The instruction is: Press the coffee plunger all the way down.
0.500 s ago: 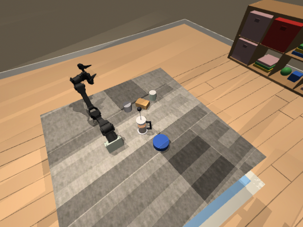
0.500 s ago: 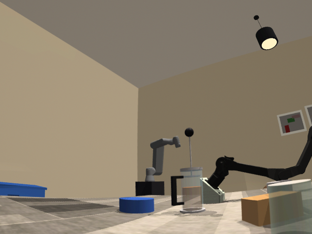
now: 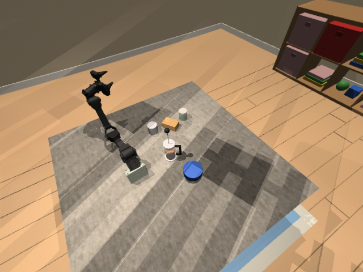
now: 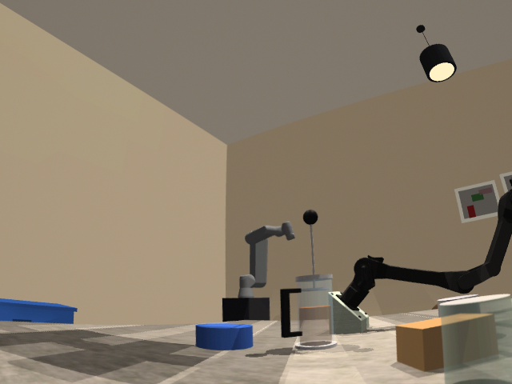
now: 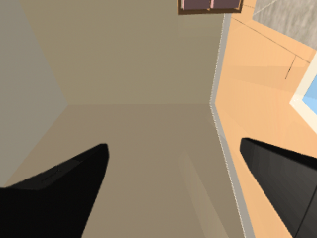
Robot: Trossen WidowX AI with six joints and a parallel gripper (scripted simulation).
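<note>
Now: the glass coffee press 61 cm to the right of my gripper tip, 20 cm below it and 17 cm ahead of it. From my gripper tip the other things lie so: blue disc: 78 cm to the right, 31 cm below, 23 cm ahead; then orange block: 35 cm to the right, 30 cm below, 28 cm ahead; then grey cylinder: 33 cm to the right, 29 cm below, 14 cm ahead.
</note>
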